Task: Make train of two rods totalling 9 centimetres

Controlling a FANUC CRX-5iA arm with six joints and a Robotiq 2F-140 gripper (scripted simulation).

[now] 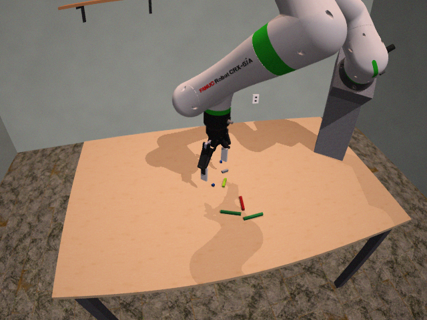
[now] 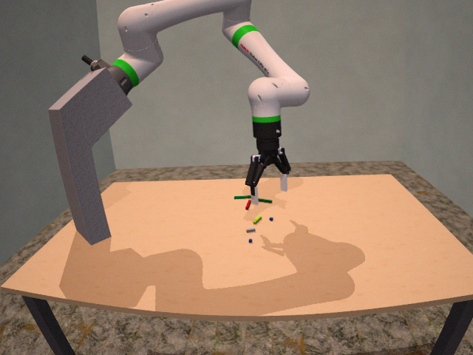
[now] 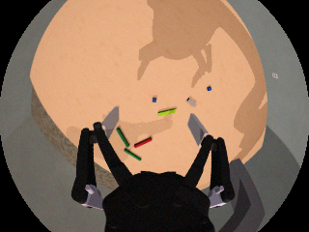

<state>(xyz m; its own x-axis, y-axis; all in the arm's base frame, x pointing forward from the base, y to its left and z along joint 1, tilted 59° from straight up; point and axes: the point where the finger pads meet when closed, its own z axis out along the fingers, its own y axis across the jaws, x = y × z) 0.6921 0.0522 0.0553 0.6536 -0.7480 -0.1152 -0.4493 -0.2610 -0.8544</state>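
My hand is 100 mm above the lime rod, 40 mm past it and 20 mm to the left of it. Round my hand: red rod: 110 mm behind, 100 mm to the left, 100 mm below; grey rod: 100 mm below, 90 mm to the right, 50 mm behind.
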